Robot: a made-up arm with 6 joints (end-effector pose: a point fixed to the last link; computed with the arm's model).
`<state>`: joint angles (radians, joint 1 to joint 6).
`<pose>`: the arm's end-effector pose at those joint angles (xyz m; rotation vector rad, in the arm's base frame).
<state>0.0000 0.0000 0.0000 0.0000 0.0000 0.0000</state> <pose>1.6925 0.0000 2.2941 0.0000 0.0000 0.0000</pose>
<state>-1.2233 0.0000 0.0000 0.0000 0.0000 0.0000</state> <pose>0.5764 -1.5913 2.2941 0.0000 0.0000 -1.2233</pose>
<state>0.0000 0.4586 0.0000 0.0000 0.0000 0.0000</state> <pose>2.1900 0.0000 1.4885 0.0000 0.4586 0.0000</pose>
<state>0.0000 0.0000 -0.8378 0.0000 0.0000 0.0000</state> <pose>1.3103 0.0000 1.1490 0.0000 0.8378 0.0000</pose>
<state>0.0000 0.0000 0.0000 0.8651 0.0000 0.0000</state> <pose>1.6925 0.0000 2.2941 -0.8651 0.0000 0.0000</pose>
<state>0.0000 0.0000 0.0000 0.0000 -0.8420 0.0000</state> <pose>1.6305 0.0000 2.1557 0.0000 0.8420 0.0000</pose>
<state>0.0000 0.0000 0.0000 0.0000 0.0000 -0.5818</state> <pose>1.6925 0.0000 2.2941 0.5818 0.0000 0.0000</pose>
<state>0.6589 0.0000 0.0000 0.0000 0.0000 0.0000</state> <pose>1.3382 1.0362 2.2941 0.0000 0.0000 0.6589</pose>
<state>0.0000 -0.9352 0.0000 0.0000 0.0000 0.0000</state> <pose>-0.0894 0.0000 2.8860 0.0000 -0.9352 0.0000</pose>
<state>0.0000 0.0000 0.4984 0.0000 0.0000 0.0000</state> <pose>1.4443 0.0000 2.9827 0.0000 -0.4984 0.0000</pose>
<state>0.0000 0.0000 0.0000 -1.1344 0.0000 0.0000</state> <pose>1.6925 0.0000 2.2941 1.1344 0.0000 0.0000</pose>
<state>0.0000 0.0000 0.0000 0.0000 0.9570 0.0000</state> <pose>1.6138 0.0000 2.4458 0.0000 -0.9570 0.0000</pose>
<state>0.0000 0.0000 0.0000 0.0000 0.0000 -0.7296</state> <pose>1.6925 0.0000 2.2941 0.7296 0.0000 0.0000</pose>
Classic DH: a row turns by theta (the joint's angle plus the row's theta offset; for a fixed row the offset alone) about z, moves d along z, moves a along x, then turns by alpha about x. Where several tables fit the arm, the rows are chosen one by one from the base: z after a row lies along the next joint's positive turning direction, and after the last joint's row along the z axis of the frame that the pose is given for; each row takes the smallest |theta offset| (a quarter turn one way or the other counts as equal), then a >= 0, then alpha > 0; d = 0 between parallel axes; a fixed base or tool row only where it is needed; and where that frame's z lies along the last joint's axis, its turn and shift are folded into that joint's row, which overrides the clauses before.
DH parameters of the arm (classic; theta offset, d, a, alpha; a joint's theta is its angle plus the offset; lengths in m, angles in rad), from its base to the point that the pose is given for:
joint 1: 0 0.8256 0.2155 -1.5708
joint 2: -1.5708 0 1.3252 3.1416
joint 3: 0 0 0.1433 -1.5708
joint 4: 0 -1.2914 0 1.5708
joint 5: 0 0 0 -1.5708
joint 6: 1.5708 -0.1856 0 1.5708
tool (fixed): -1.5708 0 0 0

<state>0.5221 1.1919 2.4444 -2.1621 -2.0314 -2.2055</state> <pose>1.3188 0.9180 2.5378 0.3509 2.6237 0.8319</pose>
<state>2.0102 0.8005 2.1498 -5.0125 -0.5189 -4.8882</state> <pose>-0.5043 1.2795 3.1910 -1.0095 -1.3472 -0.0510</pose>
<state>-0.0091 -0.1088 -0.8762 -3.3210 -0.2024 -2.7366</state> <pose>1.2568 -0.0181 1.2497 -0.2305 0.5707 0.0215</pose>
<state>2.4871 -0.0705 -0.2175 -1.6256 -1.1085 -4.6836</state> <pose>-1.2940 0.7839 2.0970 0.0619 -0.1658 -2.6865</pose>
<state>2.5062 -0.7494 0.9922 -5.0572 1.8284 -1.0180</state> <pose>0.7848 -0.7886 2.9871 -1.2124 1.9978 -0.6482</pose>
